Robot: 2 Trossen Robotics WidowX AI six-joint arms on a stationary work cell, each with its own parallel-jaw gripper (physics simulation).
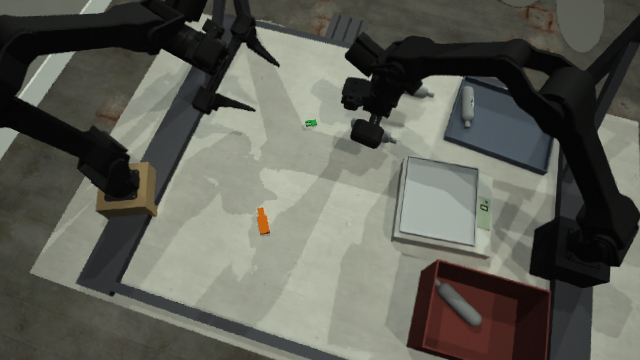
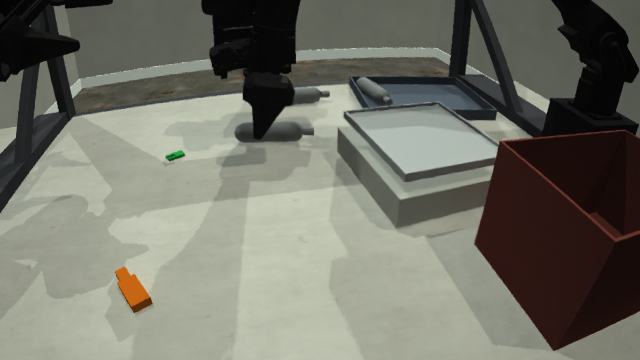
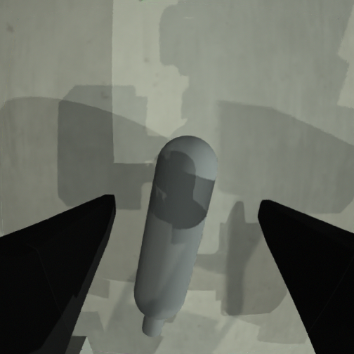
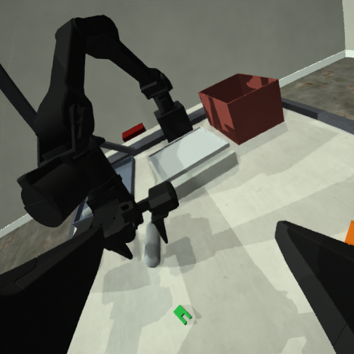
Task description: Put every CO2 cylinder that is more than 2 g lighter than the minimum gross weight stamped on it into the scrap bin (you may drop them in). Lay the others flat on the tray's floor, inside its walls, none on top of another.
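Frame: origin at the left arm's base, x ahead, y left, z up, level; millimetres.
Seen in the pictures: left gripper, fingertip midpoint: (image 2: 256,128); right gripper, fingertip midpoint: (image 1: 267,88) (image 2: 96,21); left arm's base, origin of the base link: (image 1: 584,247) (image 2: 594,110); right arm's base, origin of the base link: (image 1: 122,185).
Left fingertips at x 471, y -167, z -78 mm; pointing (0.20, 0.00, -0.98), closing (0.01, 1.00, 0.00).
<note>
Offsets run from my left fingertips to a thing's top centre. "spot": to the spot under its first point.
A grey cylinder {24 mm back, 9 mm left, 10 mm up} (image 1: 389,138) (image 2: 290,131) (image 3: 170,265) lies on the table between the fingers of my open left gripper (image 3: 188,206) (image 4: 149,250), one finger on each side, both apart from it. A second cylinder {78 mm back, 137 mm right, 10 mm up} (image 1: 424,92) (image 2: 309,95) lies beyond, partly hidden by that gripper. A third cylinder {220 mm back, 131 mm right, 14 mm up} (image 1: 468,102) (image 2: 371,89) lies flat in the blue tray {310 mm back, 121 mm right, 1 mm up} (image 1: 495,156) (image 2: 430,95). A fourth cylinder {282 mm back, 325 mm left, 15 mm up} (image 1: 459,304) lies in the red scrap bin {311 mm back, 355 mm left, 101 mm up} (image 1: 424,310) (image 2: 540,235) (image 4: 257,112). Stamps are not readable. My right gripper (image 1: 267,87) (image 4: 191,232) is open and empty, high over the table's other side.
The scale {spot: 200 mm back, 148 mm left, 43 mm up} (image 1: 440,200) (image 2: 425,137) (image 4: 192,150) stands between tray and bin with an empty pan; its display {spot: 297 mm back, 117 mm left, 14 mm up} (image 1: 484,206) shows 0. A small green piece {124 mm ahead, 29 mm left, 15 mm down} (image 1: 311,123) (image 2: 175,155) (image 4: 182,314) and an orange block {139 mm ahead, 293 mm left, 10 mm down} (image 1: 263,221) (image 2: 133,290) lie on the table.
</note>
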